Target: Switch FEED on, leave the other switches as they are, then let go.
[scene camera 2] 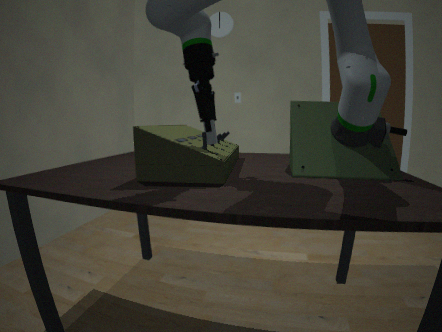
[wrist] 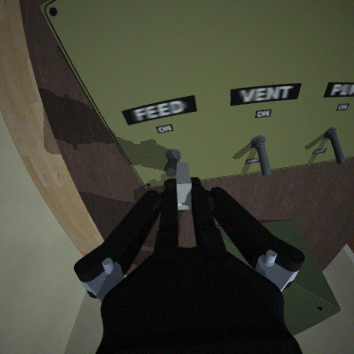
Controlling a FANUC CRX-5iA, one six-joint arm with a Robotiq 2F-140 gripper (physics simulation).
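Places are measured from the arm's base along level axes (x ahead, y right, z down), in metres.
Where they show: gripper, fingertip midpoint: (scene camera 2: pixel 212 144) (wrist: pixel 181 171); arm's base, link origin: (scene camera 2: pixel 351 131).
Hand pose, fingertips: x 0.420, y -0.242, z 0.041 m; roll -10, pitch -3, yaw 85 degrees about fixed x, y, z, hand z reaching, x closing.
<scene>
Each offset is from my fingertips to the top centre of the thing. Level surfaces: height alone.
The olive control box (scene camera 2: pixel 170 157) (wrist: pixel 210 55) has a row of labelled toggle switches. The FEED lever @[dy -0.014, dx +0.018, dz -0.036 m] (scene camera 2: pixel 205 141) (wrist: pixel 172 161) stands more upright than the others; its OFF label is hidden. The VENT lever @[dy +0.106, dx +0.033, dz -0.027 m] (wrist: pixel 262 156) and the PUMP lever @[dy +0.223, dx +0.062, dz -0.027 m] (wrist: pixel 336 146) lean down over their lower labels, away from ON. My gripper (scene camera 2: pixel 212 140) (wrist: pixel 181 171) is shut with nothing between the fingers. Its tips are right at the FEED lever, on its lower side in the wrist view, and appear to touch it. The BRAKE switch does not show in the wrist view.
The box stands on a dark brown table @[dz +0.100 m] (scene camera 2: pixel 95 182) (wrist: pixel 52 65). A green slanted housing (scene camera 2: pixel 310 140) (wrist: pixel 312 300) stands on the right, beside the robot's base and lower arm (scene camera 2: pixel 364 82).
</scene>
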